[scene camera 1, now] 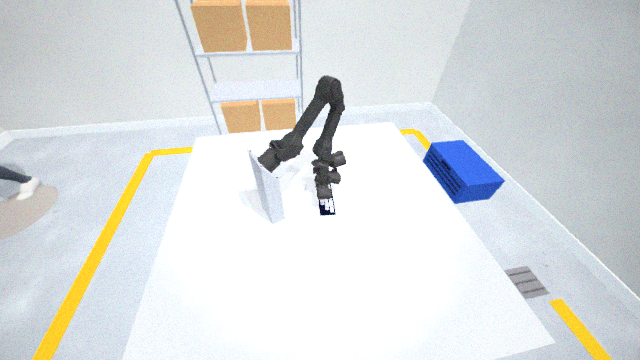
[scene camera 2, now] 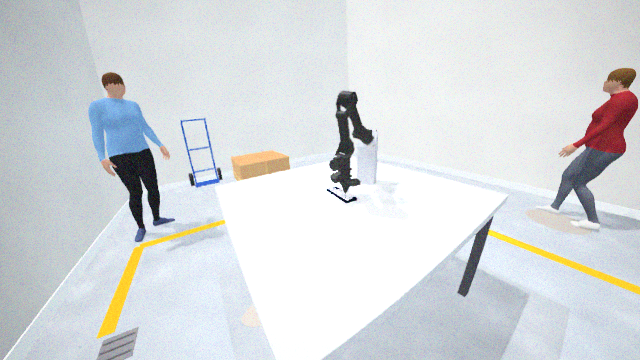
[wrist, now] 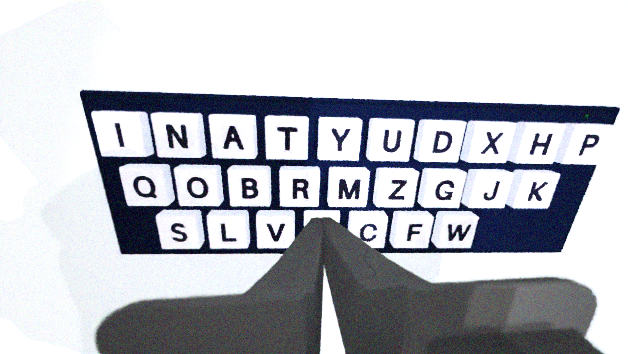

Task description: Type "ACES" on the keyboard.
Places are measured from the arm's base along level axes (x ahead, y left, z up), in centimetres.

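Pixels of known places: gripper, fingertip midpoint: [scene camera 2: 345, 193] [wrist: 320, 226]; arm's base, origin of the base link: [scene camera 1: 264, 165] [scene camera 2: 367, 138].
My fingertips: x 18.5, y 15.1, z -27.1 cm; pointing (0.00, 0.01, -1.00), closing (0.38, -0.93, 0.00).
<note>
For each thing: its top centre in the pictures, then the offset to it from my fingertips. Level surfaces: height alone.
- dark blue keyboard, middle of its top: [wrist: 361, 189] [scene camera 1: 325, 195] [scene camera 2: 340, 192] dz +0.5, dx +2.4, dy -0.8 cm
- S key, middle of its top: [wrist: 178, 232] dz +0.5, dx -1.9, dy +5.6 cm
- C key, middle of its top: [wrist: 368, 232] dz +0.5, dx +0.7, dy -1.9 cm
- C, middle of its top: [wrist: 321, 227] dz +0.1, dx +0.0, dy +0.0 cm
- white table, its level: dz -1.1 cm
The dark blue keyboard [scene camera 1: 327, 212] [scene camera 2: 338, 195] [wrist: 520, 231] lies on the table with white letter keys in three rows. In the wrist view, the A key [wrist: 233, 139] is third from left in the top row. The S key [wrist: 179, 232] starts the bottom row. The C key [wrist: 368, 232] is right of the fingers, its lower edge partly covered. My gripper [scene camera 2: 346, 192] [wrist: 320, 226] is shut and empty. Its tips overlap the key between V and C [wrist: 316, 215], hiding its letter; whether they touch it I cannot tell.
A white upright panel [scene camera 1: 267, 192] [scene camera 2: 367, 162] stands beside the arm's base on the white table [scene camera 1: 330, 285] [scene camera 2: 325, 260]. A blue box [scene camera 1: 467, 172] is on the floor beyond the table's right edge. Two people [scene camera 2: 120, 125] [scene camera 2: 607, 125] stand away from the table.
</note>
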